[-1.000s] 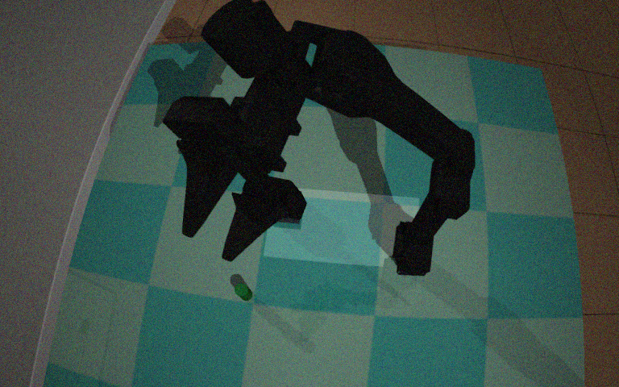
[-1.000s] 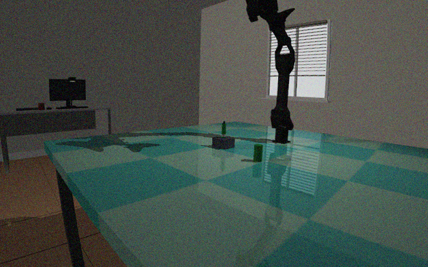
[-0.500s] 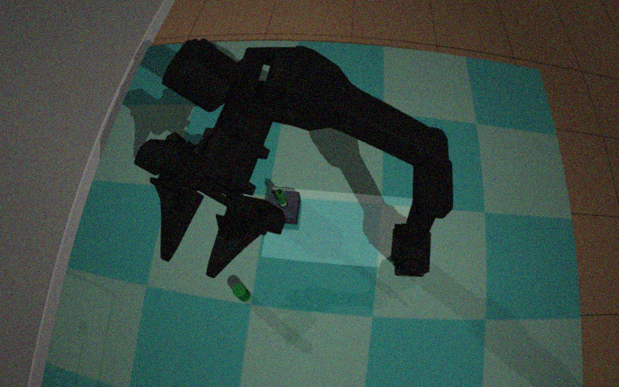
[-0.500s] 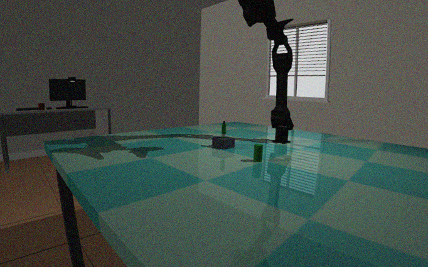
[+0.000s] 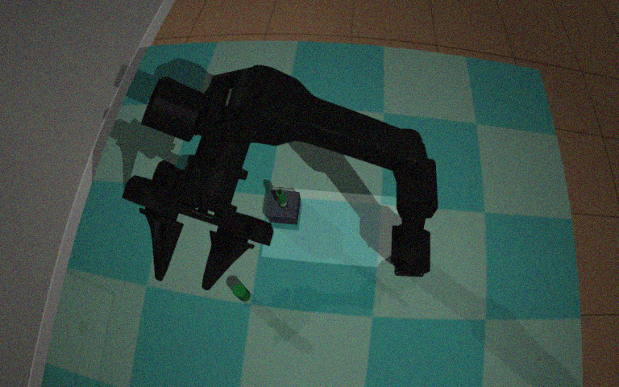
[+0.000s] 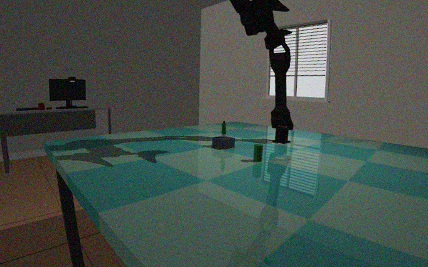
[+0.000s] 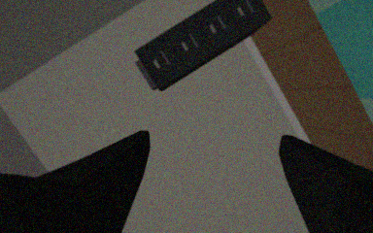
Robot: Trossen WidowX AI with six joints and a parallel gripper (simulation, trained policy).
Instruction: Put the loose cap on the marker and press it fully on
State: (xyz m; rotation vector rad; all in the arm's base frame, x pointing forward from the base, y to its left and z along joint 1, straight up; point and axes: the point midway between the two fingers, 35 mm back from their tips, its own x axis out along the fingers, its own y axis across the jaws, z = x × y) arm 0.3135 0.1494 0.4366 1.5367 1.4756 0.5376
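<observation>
Now: the green cap 30 mm ahead of my gripper tip, 70 mm to the right of it and 400 mm below it. From my gripper tip the other things lie so: dark holder block: 30 mm behind, 280 mm to the right, 410 mm below.
</observation>
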